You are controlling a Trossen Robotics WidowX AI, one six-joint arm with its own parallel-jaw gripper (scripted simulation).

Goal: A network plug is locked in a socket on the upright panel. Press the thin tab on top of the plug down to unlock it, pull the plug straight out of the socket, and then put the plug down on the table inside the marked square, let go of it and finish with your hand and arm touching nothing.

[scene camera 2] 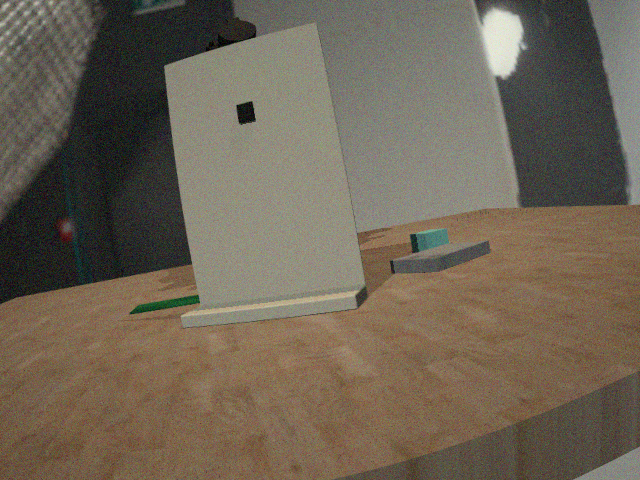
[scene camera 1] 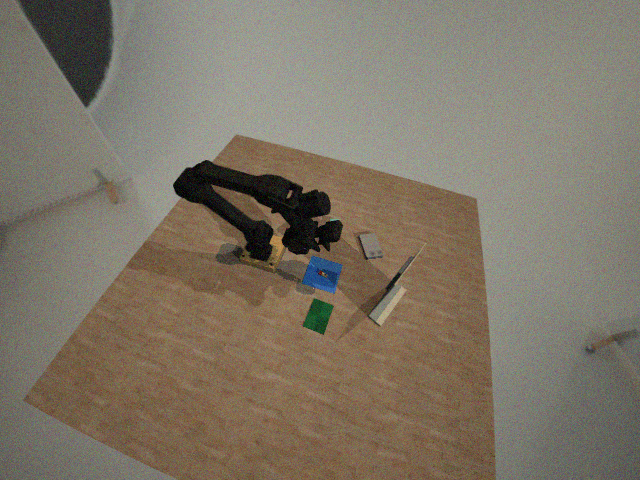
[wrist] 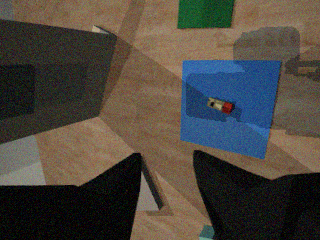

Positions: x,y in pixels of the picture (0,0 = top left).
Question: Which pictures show my gripper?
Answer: Scene camera 1 and the wrist view only.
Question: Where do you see a flat grey slab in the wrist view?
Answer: At 149,199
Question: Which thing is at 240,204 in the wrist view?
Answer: My gripper.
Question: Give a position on an upright panel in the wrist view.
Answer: At 60,74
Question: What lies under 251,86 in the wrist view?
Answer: A blue square.
